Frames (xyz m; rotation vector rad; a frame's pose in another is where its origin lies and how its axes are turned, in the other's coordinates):
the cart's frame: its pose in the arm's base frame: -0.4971 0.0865 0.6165 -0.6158 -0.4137 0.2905
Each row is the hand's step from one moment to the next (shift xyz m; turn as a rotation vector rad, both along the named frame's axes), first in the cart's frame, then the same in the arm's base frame.
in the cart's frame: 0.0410 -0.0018 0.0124 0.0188 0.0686 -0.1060
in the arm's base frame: 0.0306 0.0204 0.0220 0.0553 0.0081 -0.1148
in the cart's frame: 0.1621 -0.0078 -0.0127 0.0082 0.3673 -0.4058
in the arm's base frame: 0.1493 0.0495 0.0418 0.1409 0.0885 -0.5215
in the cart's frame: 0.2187 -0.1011 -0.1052 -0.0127 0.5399 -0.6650
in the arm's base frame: 0.2543 -0.0476 0.0465 0.2166 0.0867 -0.8243
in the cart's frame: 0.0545 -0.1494 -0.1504 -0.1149 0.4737 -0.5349
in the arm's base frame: 0.1374 -0.1703 -0.0045 0.0767 0.0606 -0.7170
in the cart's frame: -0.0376 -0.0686 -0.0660 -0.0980 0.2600 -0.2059
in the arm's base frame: 0.0067 -0.1006 -0.0177 -0.0286 0.0634 -0.3388
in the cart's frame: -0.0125 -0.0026 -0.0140 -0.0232 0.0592 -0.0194
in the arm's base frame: -0.0042 -0.0137 -0.0123 -0.0198 0.0277 -0.0571
